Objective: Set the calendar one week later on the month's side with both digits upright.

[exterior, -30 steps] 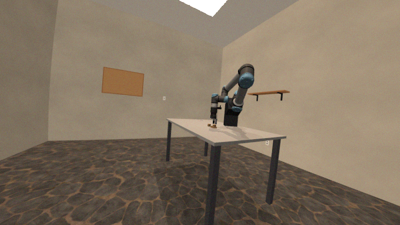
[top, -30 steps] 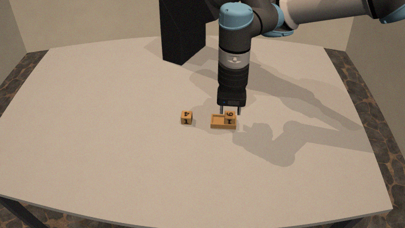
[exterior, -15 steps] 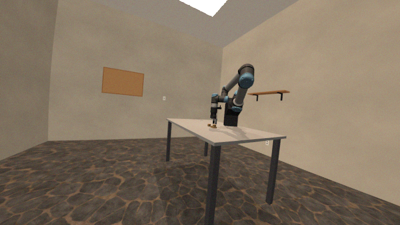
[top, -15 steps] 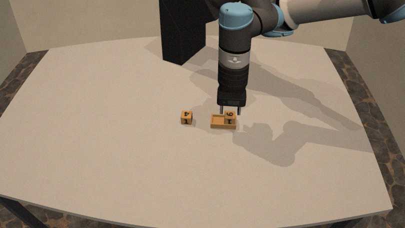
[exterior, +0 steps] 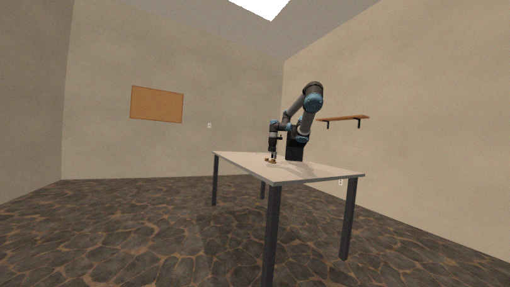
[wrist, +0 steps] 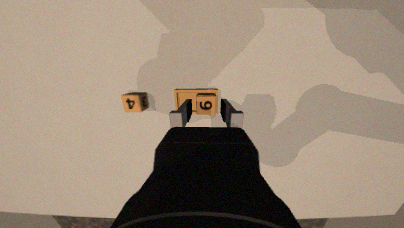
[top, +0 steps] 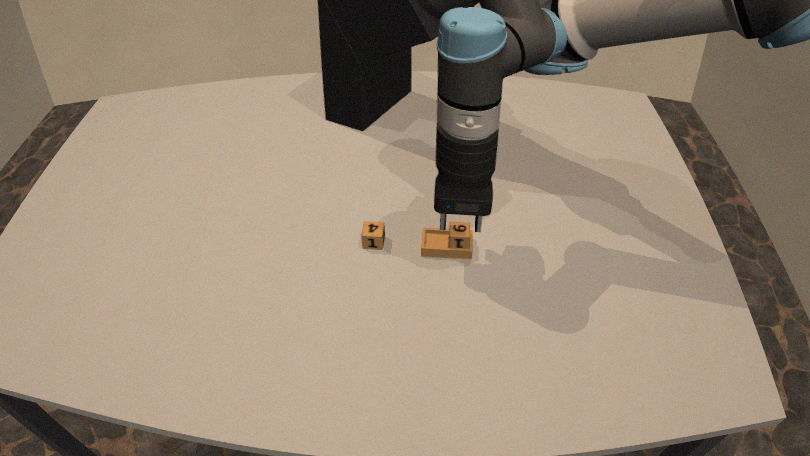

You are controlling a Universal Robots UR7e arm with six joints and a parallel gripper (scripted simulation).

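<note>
The cube is 40 mm below my hand. The rest, counted from my hand: orange tray: 50 mm below, 20 mm to the right.
</note>
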